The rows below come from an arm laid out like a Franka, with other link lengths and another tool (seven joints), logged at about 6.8 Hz.
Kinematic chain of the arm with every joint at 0, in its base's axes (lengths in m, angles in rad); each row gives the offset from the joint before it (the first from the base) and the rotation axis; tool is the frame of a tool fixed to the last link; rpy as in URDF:
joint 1: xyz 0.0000 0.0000 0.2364 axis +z
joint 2: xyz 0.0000 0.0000 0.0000 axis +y
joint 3: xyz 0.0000 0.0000 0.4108 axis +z
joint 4: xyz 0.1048 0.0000 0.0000 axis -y
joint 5: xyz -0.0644 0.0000 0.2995 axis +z
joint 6: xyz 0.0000 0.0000 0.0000 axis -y
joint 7: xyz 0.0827 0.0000 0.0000 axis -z
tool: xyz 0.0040 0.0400 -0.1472 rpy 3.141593 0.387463 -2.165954
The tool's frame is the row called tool.
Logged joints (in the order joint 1, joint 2, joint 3, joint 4, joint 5, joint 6, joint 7), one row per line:
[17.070, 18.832, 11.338, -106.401, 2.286, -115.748, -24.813]
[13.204, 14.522, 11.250, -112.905, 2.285, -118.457, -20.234]
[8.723, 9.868, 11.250, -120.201, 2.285, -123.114, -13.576]
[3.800, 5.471, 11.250, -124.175, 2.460, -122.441, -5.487]
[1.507, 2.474, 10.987, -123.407, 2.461, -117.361, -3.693]
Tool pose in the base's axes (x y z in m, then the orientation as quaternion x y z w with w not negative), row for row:
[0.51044, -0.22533, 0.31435, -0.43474, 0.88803, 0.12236, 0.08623]
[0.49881, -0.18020, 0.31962, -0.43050, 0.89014, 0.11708, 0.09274]
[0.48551, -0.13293, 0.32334, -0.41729, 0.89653, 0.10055, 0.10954]
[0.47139, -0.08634, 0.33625, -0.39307, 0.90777, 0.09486, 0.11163]
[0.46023, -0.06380, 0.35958, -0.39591, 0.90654, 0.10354, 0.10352]
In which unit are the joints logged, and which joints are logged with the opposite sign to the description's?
The joints are logged in degrees. Opposite sign: joint 1, joint 3, joint 5, joint 6.
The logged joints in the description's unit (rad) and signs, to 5 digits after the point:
[-0.29793, 0.32868, -0.19789, -1.85705, -0.03990, 2.02018, -0.43307]
[-0.23045, 0.25346, -0.19635, -1.97056, -0.03988, 2.06746, -0.35315]
[-0.15225, 0.17223, -0.19635, -2.09790, -0.03988, 2.14874, -0.23695]
[-0.06632, 0.09549, -0.19635, -2.16726, -0.04294, 2.13700, -0.09577]
[-0.02630, 0.04318, -0.19176, -2.15386, -0.04295, 2.04834, -0.06446]

